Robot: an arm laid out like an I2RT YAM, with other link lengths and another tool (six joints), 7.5 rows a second.
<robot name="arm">
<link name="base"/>
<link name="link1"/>
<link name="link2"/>
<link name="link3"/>
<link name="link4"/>
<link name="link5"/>
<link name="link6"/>
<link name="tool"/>
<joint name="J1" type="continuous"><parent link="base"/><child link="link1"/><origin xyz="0 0 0.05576"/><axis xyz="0 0 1"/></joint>
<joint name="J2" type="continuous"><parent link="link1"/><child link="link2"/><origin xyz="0.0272 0.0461 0.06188" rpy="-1.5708 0 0"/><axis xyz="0 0 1"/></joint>
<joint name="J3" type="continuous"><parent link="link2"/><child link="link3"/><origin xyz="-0.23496 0 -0.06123" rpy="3.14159 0 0"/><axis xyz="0 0 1"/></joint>
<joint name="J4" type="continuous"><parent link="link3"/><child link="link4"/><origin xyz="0.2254 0.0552 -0.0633"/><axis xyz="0 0 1"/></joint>
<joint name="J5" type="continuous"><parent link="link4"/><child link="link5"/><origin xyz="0.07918 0.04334 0.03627" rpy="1.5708 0 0"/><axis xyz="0 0 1"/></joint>
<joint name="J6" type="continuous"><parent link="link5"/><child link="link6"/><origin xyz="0.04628 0 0.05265" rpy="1.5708 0 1.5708"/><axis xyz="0 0 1"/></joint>
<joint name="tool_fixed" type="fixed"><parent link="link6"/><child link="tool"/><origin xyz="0.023 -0.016 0.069" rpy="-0.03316 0 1.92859"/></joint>
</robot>
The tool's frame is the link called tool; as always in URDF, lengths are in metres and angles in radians. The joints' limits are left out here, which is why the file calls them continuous.
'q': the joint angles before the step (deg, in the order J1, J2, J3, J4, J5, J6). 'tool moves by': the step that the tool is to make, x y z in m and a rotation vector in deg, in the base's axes. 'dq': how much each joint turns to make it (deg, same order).
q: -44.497, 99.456, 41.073, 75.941, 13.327, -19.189
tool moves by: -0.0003, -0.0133, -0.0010, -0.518, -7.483, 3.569
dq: -1.915, 5.400, 2.544, 7.145, -3.487, 6.660
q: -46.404, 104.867, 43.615, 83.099, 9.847, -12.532
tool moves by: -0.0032, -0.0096, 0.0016, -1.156, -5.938, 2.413
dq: -1.563, 3.955, 2.152, 5.940, -2.186, 4.931
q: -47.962, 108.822, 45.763, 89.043, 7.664, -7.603
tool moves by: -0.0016, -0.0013, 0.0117, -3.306, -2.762, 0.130
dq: -0.421, 1.450, 1.946, 3.793, -0.555, 0.131
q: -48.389, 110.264, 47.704, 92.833, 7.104, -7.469
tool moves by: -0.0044, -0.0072, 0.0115, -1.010, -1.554, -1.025
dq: -0.996, -0.252, 2.161, -0.684, 0.287, 0.422
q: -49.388, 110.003, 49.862, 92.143, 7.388, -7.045
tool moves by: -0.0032, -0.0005, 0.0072, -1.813, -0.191, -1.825
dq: -0.250, 0.037, 0.836, 0.939, 0.763, -1.738
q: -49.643, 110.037, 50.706, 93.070, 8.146, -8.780
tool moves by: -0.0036, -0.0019, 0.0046, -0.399, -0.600, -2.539
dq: -0.023, -0.063, 0.834, -0.002, 2.193, -1.266
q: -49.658, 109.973, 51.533, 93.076, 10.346, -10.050
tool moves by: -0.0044, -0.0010, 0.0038, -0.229, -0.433, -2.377
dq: -0.086, -0.325, 0.372, -0.009, 1.981, -1.187
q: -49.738, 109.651, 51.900, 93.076, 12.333, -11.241
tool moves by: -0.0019, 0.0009, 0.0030, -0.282, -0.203, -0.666
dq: -0.003, -0.489, -0.039, -0.013, 0.523, -0.418
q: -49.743, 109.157, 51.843, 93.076, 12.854, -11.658
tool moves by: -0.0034, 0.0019, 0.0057, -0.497, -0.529, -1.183
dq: 0.050, -0.901, -0.031, 0.008, 1.043, -0.680
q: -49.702, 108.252, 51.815, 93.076, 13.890, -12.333
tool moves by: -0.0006, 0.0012, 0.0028, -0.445, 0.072, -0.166
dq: 0.008, -0.400, -0.007, -0.007, -0.066, -0.390
